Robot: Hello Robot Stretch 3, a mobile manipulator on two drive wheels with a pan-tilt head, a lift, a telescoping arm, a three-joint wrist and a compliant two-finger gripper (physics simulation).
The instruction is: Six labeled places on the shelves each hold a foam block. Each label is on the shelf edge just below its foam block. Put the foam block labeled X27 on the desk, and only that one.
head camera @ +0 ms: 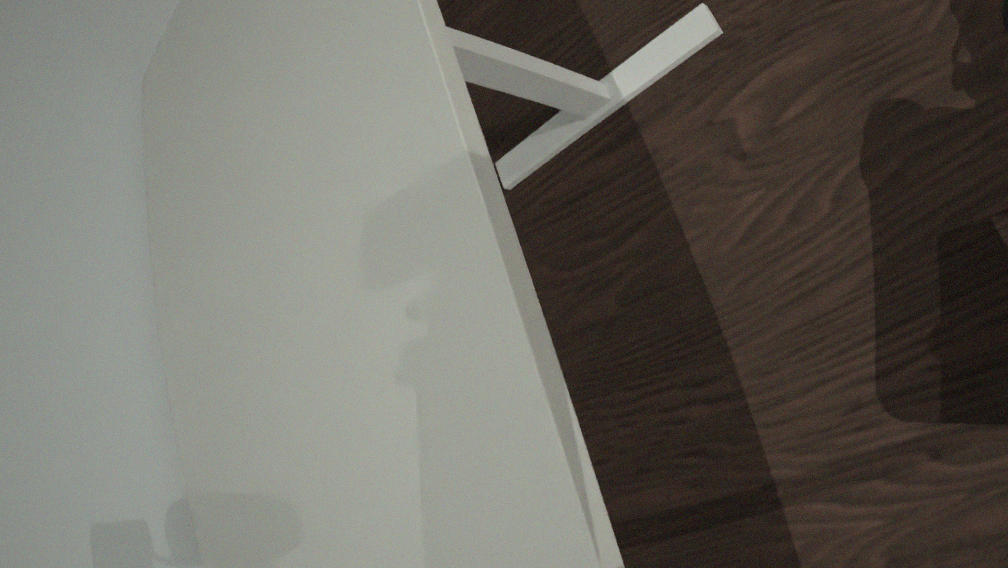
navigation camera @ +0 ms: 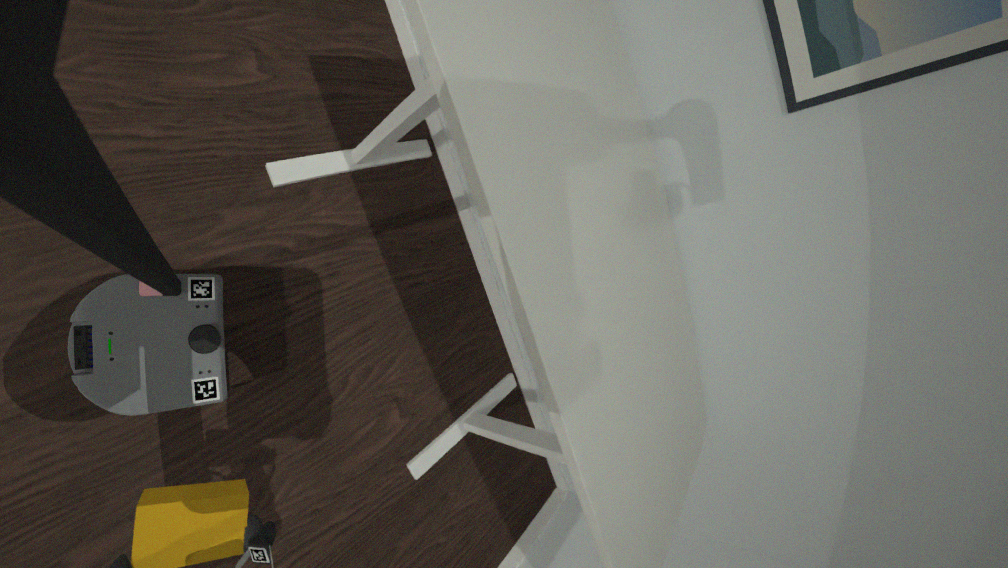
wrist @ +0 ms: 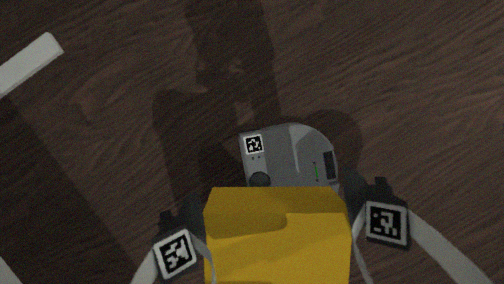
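A yellow foam block [navigation camera: 189, 525] [wrist: 277, 250] sits between the two fingers of my gripper [navigation camera: 190, 546] [wrist: 272, 198], which is shut on it. The block hangs high above the wood floor, apart from the desk, at the lower left of the navigation view and bottom middle of the wrist view. No label shows on its visible faces. The white desk [head camera: 282, 211] [navigation camera: 620, 317] fills the left middle of the head view and the centre of the navigation view, with shadows on its top. The shelves and their labels do not show.
My grey wheeled base [navigation camera: 162, 352] [wrist: 280, 155] stands on the floor beside the desk. White desk feet [head camera: 666, 52] [navigation camera: 306, 167] [wrist: 30, 62] reach out past the front edge. A wall [head camera: 70, 211] [navigation camera: 775, 282] with a framed picture [navigation camera: 780, 67] rises behind the desk.
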